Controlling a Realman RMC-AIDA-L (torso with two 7-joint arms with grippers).
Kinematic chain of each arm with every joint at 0, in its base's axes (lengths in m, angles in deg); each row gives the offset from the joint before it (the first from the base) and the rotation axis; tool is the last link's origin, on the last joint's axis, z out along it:
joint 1: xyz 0 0 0.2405 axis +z
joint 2: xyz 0 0 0 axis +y
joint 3: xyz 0 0 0.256 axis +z
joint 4: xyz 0 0 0 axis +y
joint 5: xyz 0 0 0.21 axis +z
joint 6: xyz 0 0 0 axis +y
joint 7: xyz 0 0 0.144 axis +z
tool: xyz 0 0 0
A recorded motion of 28 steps. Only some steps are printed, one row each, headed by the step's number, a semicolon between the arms.
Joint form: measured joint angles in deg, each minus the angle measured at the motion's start. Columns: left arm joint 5, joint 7, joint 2, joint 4, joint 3, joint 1, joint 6; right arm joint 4, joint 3, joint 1, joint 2, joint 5, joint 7, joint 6.
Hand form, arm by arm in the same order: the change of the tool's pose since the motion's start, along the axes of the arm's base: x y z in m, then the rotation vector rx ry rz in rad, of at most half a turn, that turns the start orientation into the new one. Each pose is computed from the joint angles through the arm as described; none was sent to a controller.
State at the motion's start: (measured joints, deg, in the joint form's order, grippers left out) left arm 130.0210 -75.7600 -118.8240 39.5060 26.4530 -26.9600 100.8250; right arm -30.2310 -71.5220 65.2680 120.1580 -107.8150 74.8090 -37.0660
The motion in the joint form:
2: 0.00 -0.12 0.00 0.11 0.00 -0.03 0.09; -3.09 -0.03 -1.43 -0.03 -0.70 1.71 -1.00
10: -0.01 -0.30 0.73 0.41 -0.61 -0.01 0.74; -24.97 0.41 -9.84 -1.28 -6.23 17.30 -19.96
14: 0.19 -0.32 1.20 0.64 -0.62 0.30 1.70; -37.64 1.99 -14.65 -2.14 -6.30 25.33 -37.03
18: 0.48 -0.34 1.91 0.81 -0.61 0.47 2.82; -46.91 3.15 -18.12 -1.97 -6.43 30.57 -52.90
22: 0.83 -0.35 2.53 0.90 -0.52 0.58 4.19; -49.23 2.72 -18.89 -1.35 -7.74 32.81 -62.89
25: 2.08 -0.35 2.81 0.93 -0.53 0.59 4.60; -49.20 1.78 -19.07 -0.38 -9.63 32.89 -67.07
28: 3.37 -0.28 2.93 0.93 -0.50 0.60 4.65; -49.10 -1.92 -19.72 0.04 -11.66 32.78 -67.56
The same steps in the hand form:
2: 0.0003 0.0002 0.0004 -0.0006 -0.0002 -0.0001; -0.0024 -0.0006 0.0068 0.0050 0.0201 0.0031
10: -0.0017 0.0010 0.0075 0.0081 0.0028 0.0010; -0.0200 -0.0333 0.0507 -0.1471 0.0990 0.0233
14: -0.0036 -0.0016 0.0114 0.0006 0.0051 -0.0017; -0.0211 -0.0724 0.0768 -0.3192 0.0986 0.0272
18: -0.0054 -0.0036 0.0166 -0.0091 0.0099 -0.0075; -0.0135 -0.1142 0.0900 -0.4919 0.0314 0.0278
22: -0.0062 -0.0062 0.0208 -0.0251 0.0110 -0.0160; -0.0033 -0.1396 0.0865 -0.6325 -0.0584 0.0068
25: -0.0085 -0.0084 0.0216 -0.0431 0.0259 -0.0147; 0.0039 -0.1514 0.0783 -0.7047 -0.1196 -0.0062
28: -0.0110 -0.0103 0.0212 -0.0590 0.0426 -0.0118; 0.0104 -0.1594 0.0652 -0.7404 -0.1929 -0.0136

